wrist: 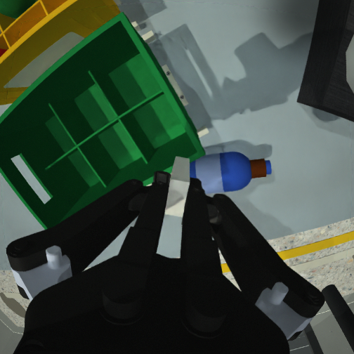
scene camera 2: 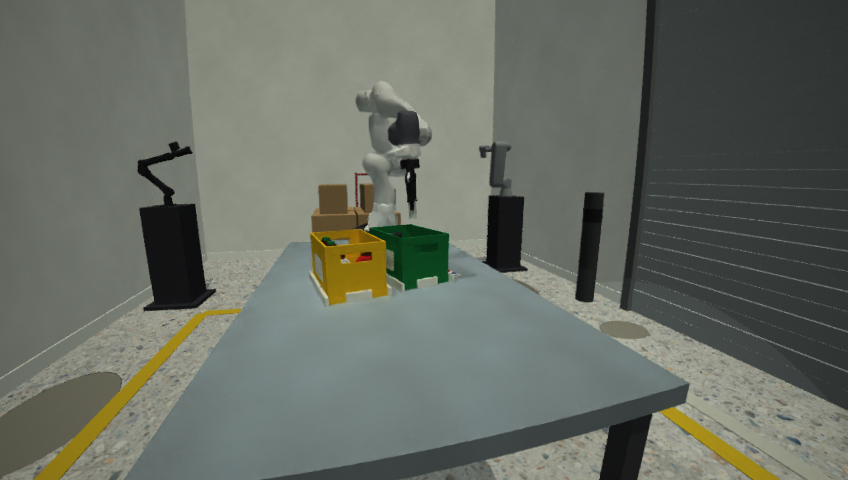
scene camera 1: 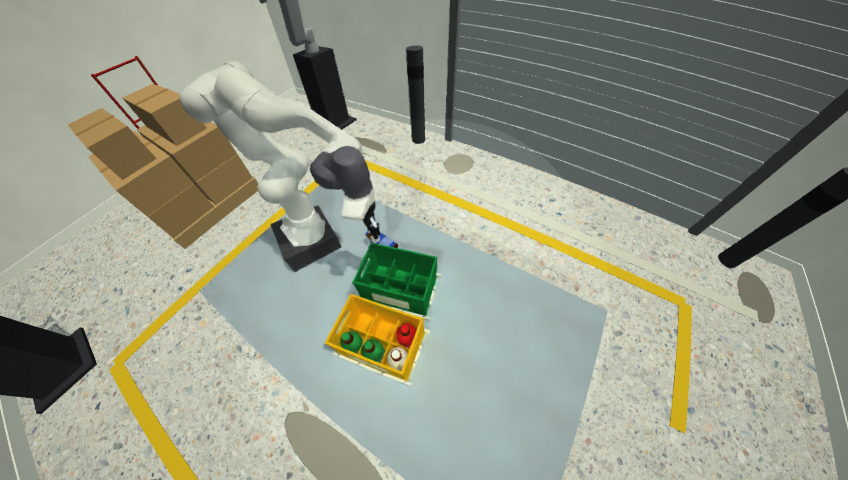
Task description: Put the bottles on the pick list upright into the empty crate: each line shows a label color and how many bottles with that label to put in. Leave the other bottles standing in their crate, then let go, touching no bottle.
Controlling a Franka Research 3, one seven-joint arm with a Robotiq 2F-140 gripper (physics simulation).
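A blue bottle (scene camera 1: 386, 240) (wrist: 235, 171) with a pale label and brown neck lies on its side beside the green crate. My gripper (scene camera 1: 375, 236) (scene camera 2: 412, 213) (wrist: 179, 170) is shut and empty, above the bottle's base end, which it partly hides in the wrist view. The green crate (scene camera 1: 429, 290) (scene camera 2: 419, 261) (wrist: 60, 80) has six empty compartments. The yellow crate (scene camera 1: 418, 343) (scene camera 2: 357, 284) (wrist: 92, 20) holds two green bottles (scene camera 1: 351, 340) (scene camera 1: 372, 349), a red bottle (scene camera 1: 406, 333) and a white bottle (scene camera 1: 396, 357), all upright. The pick list cannot be read.
The crates stand side by side on the grey-blue table (scene camera 1: 505, 368) (scene camera 2: 404, 362). The arm's dark base (scene camera 1: 306, 252) (wrist: 325, 75) stands near the green crate and the lying bottle. Cardboard boxes (scene camera 1: 178, 196) (scene camera 2: 332, 199) stand behind the arm.
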